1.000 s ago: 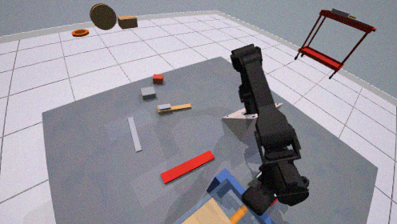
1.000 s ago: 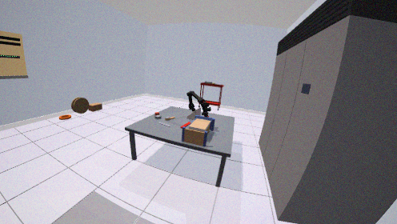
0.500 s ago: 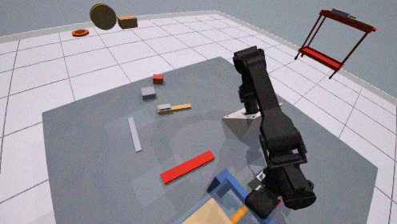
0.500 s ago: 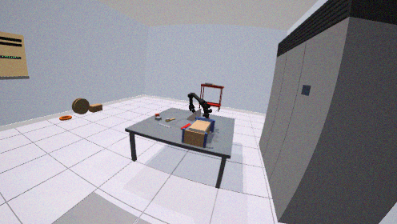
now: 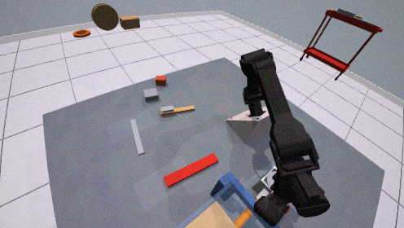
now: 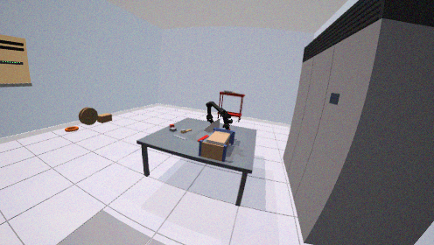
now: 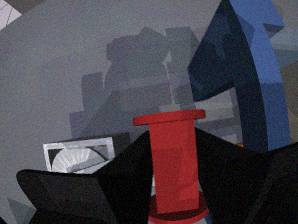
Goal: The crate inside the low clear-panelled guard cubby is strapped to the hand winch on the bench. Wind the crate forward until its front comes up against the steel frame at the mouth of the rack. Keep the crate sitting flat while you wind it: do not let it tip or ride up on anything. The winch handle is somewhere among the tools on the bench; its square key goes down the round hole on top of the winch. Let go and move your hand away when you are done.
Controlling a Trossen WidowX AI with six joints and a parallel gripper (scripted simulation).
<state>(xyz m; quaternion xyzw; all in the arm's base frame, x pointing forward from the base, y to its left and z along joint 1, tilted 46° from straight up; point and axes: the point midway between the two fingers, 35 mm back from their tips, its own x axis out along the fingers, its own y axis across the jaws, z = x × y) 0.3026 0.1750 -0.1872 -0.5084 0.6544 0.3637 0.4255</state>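
Right now the winch handle is 40 mm behind my gripper tip, 20 mm to the right of it and 30 mm below it. Also, from my gripper tip: red knob (20 mm to the right); hand winch (120 mm behind, 40 mm to the right, 100 mm below); blue frame (60 mm ahead, 50 mm to the right, 20 mm below).
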